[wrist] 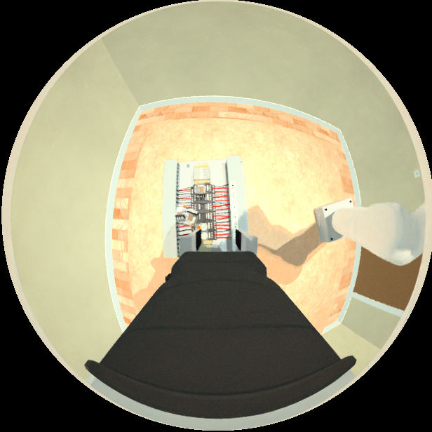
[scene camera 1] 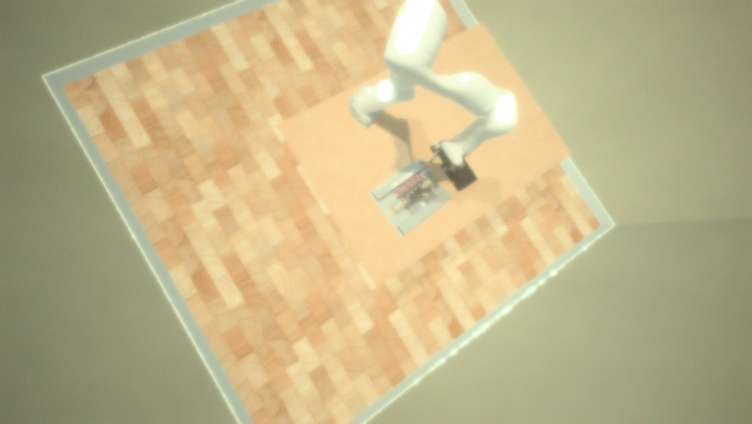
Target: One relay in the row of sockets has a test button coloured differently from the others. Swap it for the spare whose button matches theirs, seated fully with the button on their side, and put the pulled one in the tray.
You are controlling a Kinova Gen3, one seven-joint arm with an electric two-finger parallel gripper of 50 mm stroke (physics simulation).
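Places are measured from the arm's base along level axes (x ahead, y left, z up), in millimetres.
Pixels of known places: gripper, fingertip midpoint: (scene camera 1: 433, 168); arm's base at its link origin: (scene camera 1: 366, 102).
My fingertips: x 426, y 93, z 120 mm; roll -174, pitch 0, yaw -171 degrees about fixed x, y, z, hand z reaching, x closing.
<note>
For each thing: its top centre in the pictures, then the offset to it from my fingertips. "spot": a spot on its surface instead. Level surfaces: height alone.
- grey panel at a spot on its surface: (scene camera 1: 384, 195) spot: 185 mm down, 0 mm ahead, 191 mm right
- black box at its top centre: (scene camera 1: 460, 171) 166 mm down, 46 mm ahead, 208 mm left
- small dark holder at its top centre: (scene camera 1: 438, 144) 153 mm down, 118 mm back, 154 mm left
- mat at its surface level: 201 mm down
The grey panel (scene camera 1: 384, 195) (wrist: 170, 200) carries a row of dark sockets (scene camera 1: 419, 193) (wrist: 203, 206) with red and black wiring. Relays and their button colours are too small to tell apart. Small orange spots show at the left of the row and near its lower end in the wrist view. My gripper (scene camera 1: 437, 161) (wrist: 218, 236) is open, with nothing between its fingers, above the panel's near end in the wrist view. A black box (scene camera 1: 465, 180), seemingly the tray, lies beside the panel, partly under the arm. A small dark holder (scene camera 1: 436, 146) shows beside the gripper; whether it holds a spare is unclear.
A pale block of terminals (wrist: 202, 173) sits at the panel's far end. Raised grey ducts (wrist: 234, 172) run along its sides. A white arm-like part with a square flange (scene camera 1: 363, 109) (wrist: 327, 220) stands to the side. The arm casts shadows over the mat (scene camera 1: 337, 158).
</note>
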